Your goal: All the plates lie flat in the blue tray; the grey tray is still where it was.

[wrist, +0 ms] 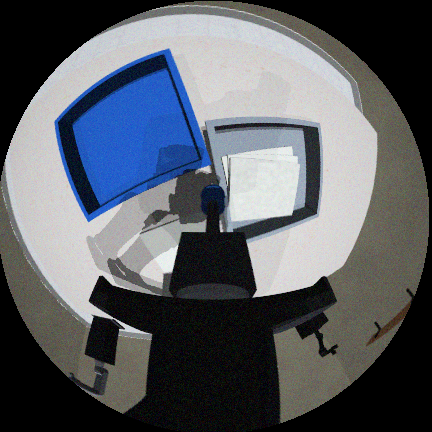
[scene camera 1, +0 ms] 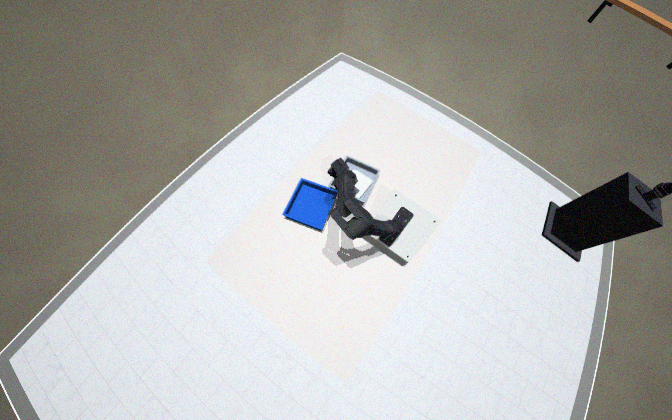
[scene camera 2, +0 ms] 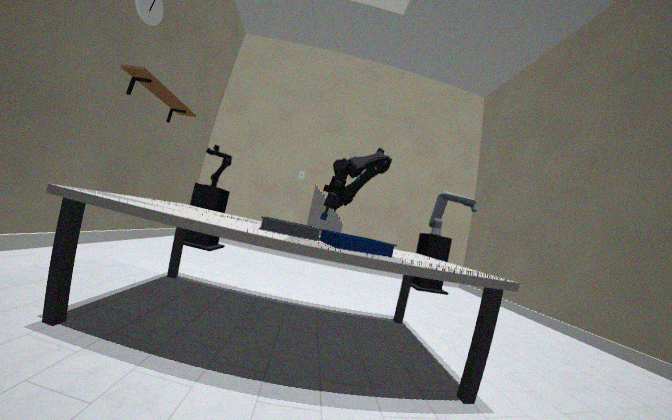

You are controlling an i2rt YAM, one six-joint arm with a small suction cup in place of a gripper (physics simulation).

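Seen in the pictures: hand at its tool point: (wrist: 212, 194) (scene camera 2: 323, 219); arm's base at its link origin: (scene camera 1: 396, 226).
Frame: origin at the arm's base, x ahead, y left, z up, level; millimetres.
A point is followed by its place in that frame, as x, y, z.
Observation:
The blue tray (scene camera 1: 310, 205) @(443, 109, -172) (scene camera 2: 357, 243) @(550, 97, -146) (wrist: 130, 130) @(438, 94, -172) shows a bare floor, partly shadowed. The grey tray (scene camera 2: 290, 228) @(445, -156, -147) (wrist: 320, 170) @(368, -285, -125) stands beside it, close at one corner. Overlapping pale plates (scene camera 1: 364, 184) @(280, -187, -154) (wrist: 265, 190) @(312, -154, -154) lie in the grey tray; their exact number is unclear. Another pale plate (scene camera 1: 348, 218) @(230, 40, -169) (wrist: 162, 236) @(224, 57, -169) lies on the table near the trays, shadowed and largely hidden by the arm. My suction cup (scene camera 2: 324, 216) (wrist: 213, 199) is open, with no plate on it. It hangs above the table near the grey tray's near-left rim; in scene camera 1 the arm hides it.
My arm's base stands on a pale mounting plate (scene camera 1: 417, 227) @(-83, -42, 39) with a raised grey edge. Beyond the table (scene camera 2: 150, 214) @(682, -578, -191) stand two black pedestals (scene camera 2: 209, 199) (scene camera 2: 434, 252), each with an arm. A wooden shelf (scene camera 2: 160, 90) hangs on the wall.

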